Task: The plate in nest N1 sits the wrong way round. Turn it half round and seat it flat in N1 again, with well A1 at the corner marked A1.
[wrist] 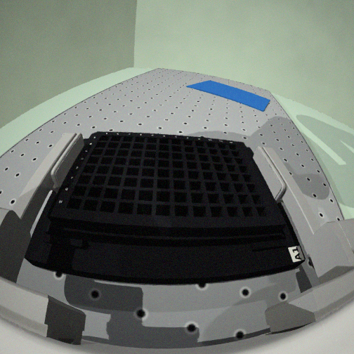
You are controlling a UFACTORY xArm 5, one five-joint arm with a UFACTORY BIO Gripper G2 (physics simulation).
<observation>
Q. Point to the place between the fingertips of my gripper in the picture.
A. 170, 146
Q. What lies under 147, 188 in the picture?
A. A black well plate.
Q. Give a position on a black nest N1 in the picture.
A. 117, 261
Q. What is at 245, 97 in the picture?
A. A flat blue rectangle.
</observation>
